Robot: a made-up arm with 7 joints. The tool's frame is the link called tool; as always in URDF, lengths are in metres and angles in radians. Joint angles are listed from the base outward.
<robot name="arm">
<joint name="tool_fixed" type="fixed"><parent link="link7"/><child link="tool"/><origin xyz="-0.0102 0.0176 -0.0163" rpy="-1.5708 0 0"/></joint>
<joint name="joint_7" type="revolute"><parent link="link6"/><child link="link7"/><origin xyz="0.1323 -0.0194 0.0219" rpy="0 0 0"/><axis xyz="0 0 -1"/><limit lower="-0.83" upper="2.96"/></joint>
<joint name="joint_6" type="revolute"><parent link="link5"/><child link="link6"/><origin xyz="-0.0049 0.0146 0.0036" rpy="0 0 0"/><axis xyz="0 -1 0"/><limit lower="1.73" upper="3.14"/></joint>
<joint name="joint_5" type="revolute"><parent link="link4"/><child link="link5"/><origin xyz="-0.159 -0.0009 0.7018" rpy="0 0 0"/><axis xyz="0 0 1"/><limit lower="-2.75" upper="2.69"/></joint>
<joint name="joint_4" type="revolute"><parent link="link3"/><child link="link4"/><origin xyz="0.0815 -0.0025 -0.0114" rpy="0 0 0"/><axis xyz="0 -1 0"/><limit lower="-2.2" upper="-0.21"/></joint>
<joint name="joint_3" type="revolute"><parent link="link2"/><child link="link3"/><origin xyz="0.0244 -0.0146 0.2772" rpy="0 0 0"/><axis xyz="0 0 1"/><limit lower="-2.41" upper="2.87"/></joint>
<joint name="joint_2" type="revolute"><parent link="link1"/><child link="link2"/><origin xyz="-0.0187 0.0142 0.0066" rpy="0 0 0"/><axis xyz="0 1 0"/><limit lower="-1.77" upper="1.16"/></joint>
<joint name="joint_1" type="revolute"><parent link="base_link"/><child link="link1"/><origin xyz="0.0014 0.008 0.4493" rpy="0 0 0"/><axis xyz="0 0 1"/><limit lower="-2.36" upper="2.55"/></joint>
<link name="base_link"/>
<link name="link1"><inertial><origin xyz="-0.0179 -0.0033 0.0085"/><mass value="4.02"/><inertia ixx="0.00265" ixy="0" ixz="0" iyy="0.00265" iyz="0" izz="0.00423"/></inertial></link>
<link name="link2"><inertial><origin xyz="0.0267 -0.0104 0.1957"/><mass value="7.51"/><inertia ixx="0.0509" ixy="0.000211" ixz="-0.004" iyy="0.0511" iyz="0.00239" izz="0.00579"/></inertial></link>
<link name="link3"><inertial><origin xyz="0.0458 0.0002 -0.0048"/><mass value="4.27"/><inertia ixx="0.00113" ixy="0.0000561" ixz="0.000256" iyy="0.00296" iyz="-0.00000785" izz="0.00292"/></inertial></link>
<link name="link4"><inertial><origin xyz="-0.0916 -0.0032 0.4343"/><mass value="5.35"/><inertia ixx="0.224" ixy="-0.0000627" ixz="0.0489" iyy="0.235" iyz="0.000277" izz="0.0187"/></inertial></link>
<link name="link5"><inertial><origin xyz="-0.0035 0.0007 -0.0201"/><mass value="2.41"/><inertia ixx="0.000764" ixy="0" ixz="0" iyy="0.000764" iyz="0" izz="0.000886"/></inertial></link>
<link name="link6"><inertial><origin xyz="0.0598 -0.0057 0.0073"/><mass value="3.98"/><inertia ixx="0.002" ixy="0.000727" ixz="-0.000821" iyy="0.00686" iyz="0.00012" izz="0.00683"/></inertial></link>
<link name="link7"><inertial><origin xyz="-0.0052 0.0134 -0.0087"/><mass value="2.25"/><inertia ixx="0.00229" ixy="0" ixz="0" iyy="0.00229" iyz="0" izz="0.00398"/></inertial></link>
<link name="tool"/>
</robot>
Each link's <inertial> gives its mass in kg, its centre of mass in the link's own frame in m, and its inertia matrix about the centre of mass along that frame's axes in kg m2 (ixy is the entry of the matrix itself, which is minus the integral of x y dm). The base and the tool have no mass. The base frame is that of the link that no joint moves.
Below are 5 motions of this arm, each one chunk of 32 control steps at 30 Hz.
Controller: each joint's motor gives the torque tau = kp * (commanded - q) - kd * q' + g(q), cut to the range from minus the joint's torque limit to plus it. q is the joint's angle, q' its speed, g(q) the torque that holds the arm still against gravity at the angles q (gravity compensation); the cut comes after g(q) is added. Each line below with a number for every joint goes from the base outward.
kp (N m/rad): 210 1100 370 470 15 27 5
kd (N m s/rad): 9.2 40 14 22 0.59 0.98 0.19
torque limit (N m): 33 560 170 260 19 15 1.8
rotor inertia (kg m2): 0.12 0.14 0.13 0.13 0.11 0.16 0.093
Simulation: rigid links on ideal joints. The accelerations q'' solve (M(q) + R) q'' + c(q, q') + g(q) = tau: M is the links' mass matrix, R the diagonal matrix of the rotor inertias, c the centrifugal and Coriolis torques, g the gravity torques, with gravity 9.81 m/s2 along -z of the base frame. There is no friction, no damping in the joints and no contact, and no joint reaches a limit. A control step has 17 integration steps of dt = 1/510 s. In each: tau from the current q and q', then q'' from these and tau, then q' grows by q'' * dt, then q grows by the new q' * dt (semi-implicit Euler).
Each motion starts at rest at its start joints. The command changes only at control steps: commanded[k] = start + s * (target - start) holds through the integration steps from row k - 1 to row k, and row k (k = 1, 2, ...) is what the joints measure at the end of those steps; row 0 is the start. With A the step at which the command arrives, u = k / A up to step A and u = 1 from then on. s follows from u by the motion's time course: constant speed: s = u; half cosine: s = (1 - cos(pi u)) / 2; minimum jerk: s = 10 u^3 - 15 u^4 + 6 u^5; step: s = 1 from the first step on.
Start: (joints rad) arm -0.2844 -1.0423 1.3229 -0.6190 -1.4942 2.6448 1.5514
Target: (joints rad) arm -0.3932 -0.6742 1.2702 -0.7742 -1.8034 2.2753 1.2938
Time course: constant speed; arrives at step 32
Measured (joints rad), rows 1 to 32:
1: -0.2835 -1.0404 1.3266 -0.6198 -1.4954 2.6442 1.5510
2: -0.2814 -1.0364 1.3323 -0.6217 -1.4976 2.6429 1.5501
3: -0.2787 -1.0307 1.3374 -0.6243 -1.5007 2.6405 1.5485
4: -0.2757 -1.0233 1.3407 -0.6272 -1.5044 2.6367 1.5459
5: -0.2726 -1.0141 1.3420 -0.6301 -1.5090 2.6310 1.5422
6: -0.2697 -1.0031 1.3411 -0.6330 -1.5142 2.6230 1.5374
7: -0.2672 -0.9905 1.3382 -0.6359 -1.5200 2.6124 1.5312
8: -0.2651 -0.9766 1.3336 -0.6387 -1.5262 2.5990 1.5238
9: -0.2637 -0.9616 1.3277 -0.6417 -1.5325 2.5828 1.5152
10: -0.2632 -0.9460 1.3209 -0.6447 -1.5391 2.5643 1.5054
11: -0.2638 -0.9302 1.3137 -0.6480 -1.5457 2.5438 1.4947
12: -0.2657 -0.9145 1.3064 -0.6516 -1.5527 2.5220 1.4832
13: -0.2689 -0.8992 1.2997 -0.6557 -1.5601 2.4997 1.4712
14: -0.2736 -0.8845 1.2938 -0.6603 -1.5683 2.4778 1.4588
15: -0.2798 -0.8707 1.2890 -0.6655 -1.5776 2.4570 1.4464
16: -0.2874 -0.8579 1.2853 -0.6713 -1.5882 2.4380 1.4342
17: -0.2963 -0.8459 1.2830 -0.6777 -1.6006 2.4214 1.4223
18: -0.3064 -0.8348 1.2819 -0.6849 -1.6147 2.4075 1.4108
19: -0.3173 -0.8243 1.2819 -0.6926 -1.6306 2.3963 1.4000
20: -0.3288 -0.8144 1.2828 -0.7008 -1.6480 2.3877 1.3898
21: -0.3406 -0.8047 1.2843 -0.7094 -1.6667 2.3814 1.3802
22: -0.3524 -0.7950 1.2860 -0.7183 -1.6863 2.3767 1.3714
23: -0.3640 -0.7853 1.2877 -0.7273 -1.7063 2.3730 1.3631
24: -0.3750 -0.7753 1.2891 -0.7363 -1.7261 2.3695 1.3553
25: -0.3854 -0.7648 1.2899 -0.7451 -1.7453 2.3656 1.3479
26: -0.3949 -0.7539 1.2900 -0.7534 -1.7635 2.3604 1.3408
27: -0.4034 -0.7424 1.2892 -0.7613 -1.7802 2.3537 1.3339
28: -0.4108 -0.7305 1.2874 -0.7684 -1.7953 2.3449 1.3270
29: -0.4171 -0.7180 1.2848 -0.7749 -1.8086 2.3340 1.3201
30: -0.4223 -0.7052 1.2813 -0.7805 -1.8202 2.3211 1.3130
31: -0.4264 -0.6921 1.2772 -0.7854 -1.8301 2.3062 1.3057
32: -0.4295 -0.6789 1.2727 -0.7895 -1.8385 2.2899 1.2982

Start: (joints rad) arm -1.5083 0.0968 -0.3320 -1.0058 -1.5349 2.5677 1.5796
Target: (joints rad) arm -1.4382 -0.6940 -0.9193 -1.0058 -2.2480 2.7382 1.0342
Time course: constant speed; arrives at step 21
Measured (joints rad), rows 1 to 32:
1: -1.4976 0.0876 -0.3407 -1.0172 -1.5382 2.5662 1.5790
2: -1.4790 0.0690 -0.3556 -1.0372 -1.5535 2.5642 1.5763
3: -1.4581 0.0450 -0.3727 -1.0576 -1.5867 2.5642 1.5704
4: -1.4372 0.0173 -0.3907 -1.0742 -1.6390 2.5676 1.5600
5: -1.4171 -0.0137 -0.4093 -1.0856 -1.7074 2.5757 1.5445
6: -1.3983 -0.0478 -0.4285 -1.0915 -1.7856 2.5887 1.5234
7: -1.3812 -0.0847 -0.4484 -1.0922 -1.8655 2.6060 1.4967
8: -1.3665 -0.1243 -0.4691 -1.0879 -1.9385 2.6261 1.4648
9: -1.3552 -0.1659 -0.4909 -1.0795 -1.9970 2.6468 1.4285
10: -1.3483 -0.2090 -0.5142 -1.0678 -2.0355 2.6653 1.3888
11: -1.3467 -0.2531 -0.5396 -1.0540 -2.0517 2.6792 1.3471
12: -1.3510 -0.2977 -0.5680 -1.0394 -2.0461 2.6867 1.3048
13: -1.3612 -0.3425 -0.6003 -1.0252 -2.0229 2.6870 1.2633
14: -1.3765 -0.3872 -0.6370 -1.0127 -1.9886 2.6802 1.2239
15: -1.3953 -0.4317 -0.6784 -1.0025 -1.9515 2.6674 1.1876
16: -1.4157 -0.4762 -0.7237 -0.9950 -1.9205 2.6503 1.1551
17: -1.4354 -0.5209 -0.7716 -0.9897 -1.9033 2.6311 1.1264
18: -1.4532 -0.5659 -0.8199 -0.9859 -1.9057 2.6123 1.1014
19: -1.4683 -0.6110 -0.8668 -0.9826 -1.9302 2.5965 1.0796
20: -1.4810 -0.6556 -0.9106 -0.9792 -1.9765 2.5862 1.0603
21: -1.4917 -0.6994 -0.9504 -0.9755 -2.0416 2.5832 1.0424
22: -1.5078 -0.7323 -0.9924 -0.9691 -2.1170 2.5878 1.0262
23: -1.5324 -0.7532 -1.0335 -0.9646 -2.1990 2.5965 1.0115
24: -1.5606 -0.7666 -1.0670 -0.9634 -2.2878 2.6069 0.9976
25: -1.5893 -0.7745 -1.0893 -0.9645 -2.3817 2.6188 0.9841
26: -1.6192 -0.7768 -1.0997 -0.9681 -2.4752 2.6327 0.9713
27: -1.6488 -0.7741 -1.0987 -0.9722 -2.5618 2.6494 0.9593
28: -1.6752 -0.7677 -1.0877 -0.9747 -2.6342 2.6692 0.9483
29: -1.6953 -0.7593 -1.0684 -0.9738 -2.6848 2.6911 0.9386
30: -1.7068 -0.7503 -1.0430 -0.9691 -2.7069 2.7130 0.9305
31: -1.7079 -0.7416 -1.0139 -0.9615 -2.6958 2.7323 0.9245
32: -1.6974 -0.7339 -0.9836 -0.9523 -2.6501 2.7467 0.9212

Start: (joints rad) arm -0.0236 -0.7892 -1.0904 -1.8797 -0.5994 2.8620 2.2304
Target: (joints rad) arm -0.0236 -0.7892 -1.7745 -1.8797 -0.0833 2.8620 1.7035
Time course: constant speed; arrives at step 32
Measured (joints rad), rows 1 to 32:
1: -0.0216 -0.7891 -1.0922 -1.8783 -0.6000 2.8630 2.2298
2: -0.0163 -0.7888 -1.0974 -1.8751 -0.6011 2.8656 2.2275
3: -0.0087 -0.7885 -1.1061 -1.8712 -0.6018 2.8697 2.2226
4: -0.0003 -0.7880 -1.1177 -1.8679 -0.6011 2.8743 2.2146
5: 0.0077 -0.7874 -1.1320 -1.8661 -0.5981 2.8787 2.2030
6: 0.0149 -0.7866 -1.1489 -1.8659 -0.5925 2.8822 2.1877
7: 0.0212 -0.7857 -1.1683 -1.8674 -0.5839 2.8840 2.1688
8: 0.0268 -0.7848 -1.1903 -1.8701 -0.5724 2.8836 2.1467
9: 0.0317 -0.7841 -1.2147 -1.8739 -0.5580 2.8808 2.1218
10: 0.0357 -0.7835 -1.2410 -1.8782 -0.5409 2.8754 2.0949
11: 0.0388 -0.7832 -1.2687 -1.8829 -0.5212 2.8678 2.0667
12: 0.0408 -0.7831 -1.2975 -1.8875 -0.4991 2.8584 2.0381
13: 0.0416 -0.7833 -1.3267 -1.8919 -0.4748 2.8478 2.0098
14: 0.0410 -0.7837 -1.3558 -1.8958 -0.4487 2.8369 1.9826
15: 0.0392 -0.7844 -1.3846 -1.8989 -0.4212 2.8267 1.9571
16: 0.0360 -0.7852 -1.4126 -1.9011 -0.3926 2.8179 1.9338
17: 0.0316 -0.7861 -1.4397 -1.9023 -0.3634 2.8113 1.9131
18: 0.0260 -0.7871 -1.4658 -1.9023 -0.3342 2.8074 1.8952
19: 0.0195 -0.7879 -1.4908 -1.9013 -0.3053 2.8064 1.8801
20: 0.0121 -0.7888 -1.5148 -1.8993 -0.2775 2.8083 1.8677
21: 0.0040 -0.7894 -1.5377 -1.8964 -0.2510 2.8129 1.8576
22: -0.0045 -0.7900 -1.5599 -1.8928 -0.2264 2.8196 1.8495
23: -0.0133 -0.7903 -1.5814 -1.8887 -0.2039 2.8279 1.8427
24: -0.0222 -0.7905 -1.6025 -1.8843 -0.1836 2.8371 1.8368
25: -0.0309 -0.7906 -1.6232 -1.8798 -0.1656 2.8464 1.8311
26: -0.0392 -0.7905 -1.6439 -1.8754 -0.1496 2.8552 1.8249
27: -0.0470 -0.7904 -1.6646 -1.8713 -0.1354 2.8630 1.8178
28: -0.0540 -0.7901 -1.6855 -1.8677 -0.1226 2.8694 1.8092
29: -0.0602 -0.7899 -1.7066 -1.8646 -0.1106 2.8742 1.7988
30: -0.0653 -0.7896 -1.7280 -1.8623 -0.0989 2.8774 1.7863
31: -0.0692 -0.7893 -1.7498 -1.8607 -0.0869 2.8789 1.7716
32: -0.0720 -0.7892 -1.7718 -1.8598 -0.0742 2.8789 1.7548

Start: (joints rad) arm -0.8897 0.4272 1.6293 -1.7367 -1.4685 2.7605 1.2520
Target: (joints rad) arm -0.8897 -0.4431 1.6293 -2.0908 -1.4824 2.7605 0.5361
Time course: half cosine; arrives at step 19
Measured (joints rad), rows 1 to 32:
1: -0.8905 0.4247 1.6290 -1.7370 -1.4676 2.7608 1.2520
2: -0.8938 0.4146 1.6280 -1.7383 -1.4640 2.7621 1.2516
3: -0.9009 0.3936 1.6263 -1.7414 -1.4562 2.7645 1.2500
4: -0.9116 0.3613 1.6240 -1.7468 -1.4436 2.7680 1.2460
5: -0.9248 0.3187 1.6209 -1.7546 -1.4264 2.7724 1.2379
6: -0.9387 0.2672 1.6166 -1.7649 -1.4052 2.7772 1.2242
7: -0.9517 0.2084 1.6111 -1.7782 -1.3805 2.7819 1.2033
8: -0.9622 0.1439 1.6042 -1.7949 -1.3537 2.7857 1.1740
9: -0.9693 0.0752 1.5967 -1.8156 -1.3263 2.7874 1.1353
10: -0.9725 0.0041 1.5897 -1.8408 -1.3008 2.7862 1.0868
11: -0.9717 -0.0675 1.5844 -1.8702 -1.2800 2.7811 1.0286
12: -0.9670 -0.1379 1.5824 -1.9032 -1.2671 2.7720 0.9615
13: -0.9590 -0.2051 1.5845 -1.9387 -1.2652 2.7591 0.8866
14: -0.9480 -0.2671 1.5914 -1.9751 -1.2767 2.7434 0.8058
15: -0.9346 -0.3223 1.6028 -2.0110 -1.3030 2.7264 0.7215
16: -0.9194 -0.3690 1.6183 -2.0451 -1.3442 2.7102 0.6364
17: -0.9029 -0.4058 1.6367 -2.0761 -1.3988 2.6968 0.5538
18: -0.8859 -0.4318 1.6567 -2.1034 -1.4639 2.6882 0.4769
19: -0.8690 -0.4461 1.6768 -2.1261 -1.5352 2.6859 0.4091
20: -0.8526 -0.4509 1.6950 -2.1439 -1.6069 2.6912 0.3535
21: -0.8367 -0.4511 1.7093 -2.1560 -1.6718 2.7047 0.3126
22: -0.8214 -0.4503 1.7190 -2.1621 -1.7230 2.7256 0.2877
23: -0.8078 -0.4496 1.7241 -2.1622 -1.7556 2.7513 0.2790
24: -0.7965 -0.4490 1.7251 -2.1569 -1.7664 2.7783 0.2859
25: -0.7880 -0.4483 1.7225 -2.1473 -1.7550 2.8027 0.3066
26: -0.7825 -0.4473 1.7169 -2.1343 -1.7226 2.8215 0.3392
27: -0.7799 -0.4462 1.7092 -2.1195 -1.6725 2.8327 0.3809
28: -0.7799 -0.4451 1.6999 -2.1039 -1.6092 2.8356 0.4289
29: -0.7822 -0.4440 1.6897 -2.0886 -1.5382 2.8308 0.4804
30: -0.7867 -0.4431 1.6792 -2.0745 -1.4650 2.8200 0.5325
31: -0.7930 -0.4423 1.6687 -2.0624 -1.3951 2.8054 0.5825
32: -0.8010 -0.4417 1.6586 -2.0526 -1.3334 2.7894 0.6279

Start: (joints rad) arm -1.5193 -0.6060 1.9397 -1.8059 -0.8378 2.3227 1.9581
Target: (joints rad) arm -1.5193 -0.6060 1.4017 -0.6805 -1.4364 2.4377 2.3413
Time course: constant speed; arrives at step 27
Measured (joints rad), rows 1 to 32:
1: -1.5211 -0.6091 1.9396 -1.8018 -0.8433 2.3227 1.9583
2: -1.5255 -0.6152 1.9388 -1.7905 -0.8619 2.3215 1.9592
3: -1.5310 -0.6218 1.9359 -1.7720 -0.8968 2.3181 1.9609
4: -1.5360 -0.6272 1.9294 -1.7468 -0.9476 2.3131 1.9638
5: -1.5396 -0.6307 1.9184 -1.7154 -1.0108 2.3078 1.9679
6: -1.5417 -0.6324 1.9027 -1.6780 -1.0804 2.3042 1.9734
7: -1.5425 -0.6325 1.8826 -1.6350 -1.1488 2.3038 1.9804
8: -1.5422 -0.6313 1.8586 -1.5873 -1.2087 2.3074 1.9892
9: -1.5414 -0.6288 1.8313 -1.5357 -1.2538 2.3144 2.0002
10: -1.5402 -0.6253 1.8012 -1.4815 -1.2798 2.3235 2.0135
11: -1.5389 -0.6211 1.7690 -1.4256 -1.2853 2.3331 2.0293
12: -1.5378 -0.6162 1.7355 -1.3691 -1.2712 2.3414 2.0480
13: -1.5371 -0.6109 1.7014 -1.3129 -1.2407 2.3472 2.0696
14: -1.5369 -0.6055 1.6674 -1.2578 -1.1986 2.3502 2.0941
15: -1.5372 -0.6001 1.6342 -1.2043 -1.1508 2.3506 2.1213
16: -1.5382 -0.5949 1.6021 -1.1530 -1.1032 2.3493 2.1510
17: -1.5398 -0.5900 1.5718 -1.1040 -1.0616 2.3474 2.1827
18: -1.5419 -0.5857 1.5436 -1.0576 -1.0308 2.3462 2.2155
19: -1.5446 -0.5820 1.5177 -1.0138 -1.0144 2.3464 2.2489
20: -1.5476 -0.5792 1.4944 -0.9725 -1.0146 2.3487 2.2817
21: -1.5508 -0.5774 1.4738 -0.9335 -1.0322 2.3530 2.3131
22: -1.5539 -0.5768 1.4557 -0.8964 -1.0666 2.3592 2.3420
23: -1.5566 -0.5774 1.4400 -0.8609 -1.1160 2.3668 2.3675
24: -1.5589 -0.5792 1.4264 -0.8264 -1.1777 2.3754 2.3888
25: -1.5606 -0.5824 1.4144 -0.7925 -1.2485 2.3847 2.4054
26: -1.5616 -0.5866 1.4034 -0.7587 -1.3245 2.3946 2.4170
27: -1.5619 -0.5916 1.3928 -0.7244 -1.4017 2.4052 2.4234
28: -1.5530 -0.5937 1.3857 -0.6970 -1.4725 2.4150 2.4244
29: -1.5346 -0.5936 1.3825 -0.6788 -1.5276 2.4230 2.4201
30: -1.5134 -0.5940 1.3823 -0.6662 -1.5609 2.4294 2.4111
31: -1.4935 -0.5958 1.3845 -0.6571 -1.5699 2.4341 2.3984
32: -1.4765 -0.5991 1.3888 -0.6505 -1.5555 2.4377 2.3832

